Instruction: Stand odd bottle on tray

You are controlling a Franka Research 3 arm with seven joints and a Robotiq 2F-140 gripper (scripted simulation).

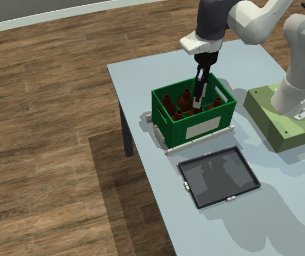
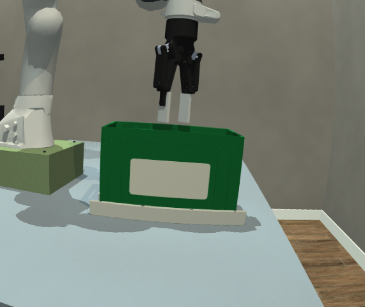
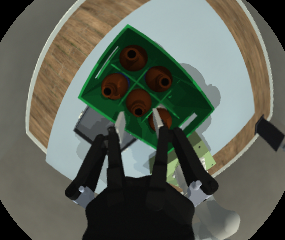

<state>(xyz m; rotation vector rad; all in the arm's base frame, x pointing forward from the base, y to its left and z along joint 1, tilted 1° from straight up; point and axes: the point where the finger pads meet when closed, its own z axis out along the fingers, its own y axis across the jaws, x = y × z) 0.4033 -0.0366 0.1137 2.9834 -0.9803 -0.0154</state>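
Right now my hand is 40 mm to the left of the green crate and 130 mm above it. Also, from my hand: dark tray (20 mm behind, 230 mm to the left, 200 mm below); then bottle (10 mm ahead, 90 mm to the right, 130 mm below).
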